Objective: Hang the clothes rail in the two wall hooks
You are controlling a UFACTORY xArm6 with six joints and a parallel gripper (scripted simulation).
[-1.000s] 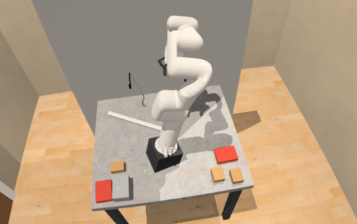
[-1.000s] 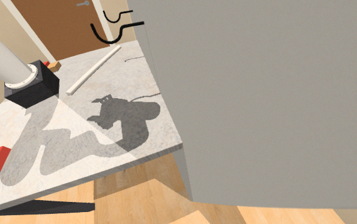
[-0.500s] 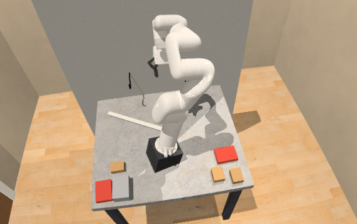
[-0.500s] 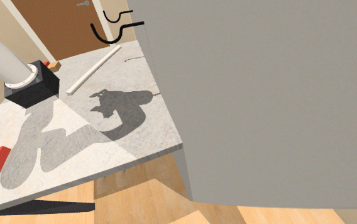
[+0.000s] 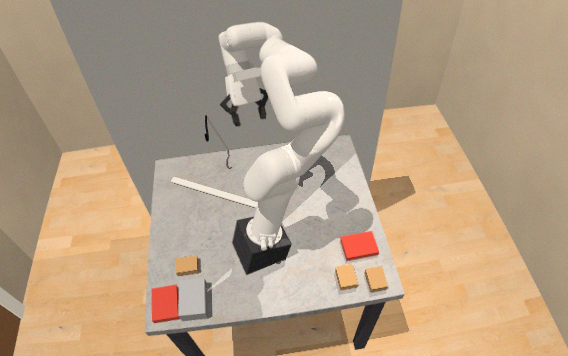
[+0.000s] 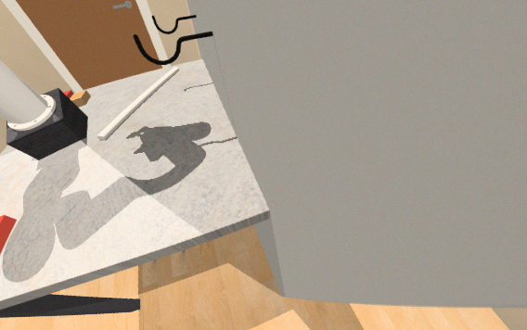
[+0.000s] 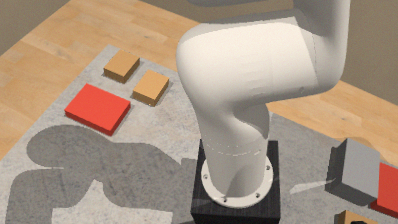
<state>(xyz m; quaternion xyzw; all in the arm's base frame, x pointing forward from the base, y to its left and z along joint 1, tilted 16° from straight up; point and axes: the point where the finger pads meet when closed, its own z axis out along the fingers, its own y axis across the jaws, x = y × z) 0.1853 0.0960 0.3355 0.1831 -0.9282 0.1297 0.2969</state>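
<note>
The white clothes rail lies 43 cm below my hand, 15 cm to the left of it and 5 cm ahead of it. From my hand the other things lie so: grey block: 41 cm below, 41 cm behind, 26 cm to the left; grey wall: 34 cm ahead, 2 cm to the left, 1 cm below.
</note>
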